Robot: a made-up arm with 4 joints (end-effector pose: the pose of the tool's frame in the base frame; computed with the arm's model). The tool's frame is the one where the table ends.
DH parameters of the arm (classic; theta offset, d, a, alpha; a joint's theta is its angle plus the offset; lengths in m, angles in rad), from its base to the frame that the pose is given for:
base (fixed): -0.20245 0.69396 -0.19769 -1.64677
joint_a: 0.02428 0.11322 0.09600 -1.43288
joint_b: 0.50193 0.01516 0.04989 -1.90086
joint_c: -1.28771 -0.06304 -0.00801 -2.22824
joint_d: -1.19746 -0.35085 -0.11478 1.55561
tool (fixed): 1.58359 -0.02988 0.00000 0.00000
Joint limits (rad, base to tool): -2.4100..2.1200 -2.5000..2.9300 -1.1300..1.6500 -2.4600..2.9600
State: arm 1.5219 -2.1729 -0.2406 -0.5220
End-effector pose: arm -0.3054 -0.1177 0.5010 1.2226 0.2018 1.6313
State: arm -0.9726 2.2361 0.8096 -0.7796
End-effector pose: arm 0.1277 0.3080 0.5660 -0.5333 0.3441 -2.0705
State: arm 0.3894 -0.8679 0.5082 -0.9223
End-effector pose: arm -0.2851 -0.0218 0.4210 -0.7296 -0.6161 0.7502
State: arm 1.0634 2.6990 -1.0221 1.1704
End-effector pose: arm 0.1694 0.0558 0.6623 -0.1954 -1.7319 -2.3779
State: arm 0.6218 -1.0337 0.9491 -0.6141
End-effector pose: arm -0.2632 0.0233 0.3282 -0.2865 -0.8279 0.8434
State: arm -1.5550 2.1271 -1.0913 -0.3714
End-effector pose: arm -0.3778 0.2687 0.9751 2.0265 -0.6435 -0.7397
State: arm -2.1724 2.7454 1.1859 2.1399
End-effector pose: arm -0.1196 0.4437 0.8929 -1.4869 2.4875 0.2784
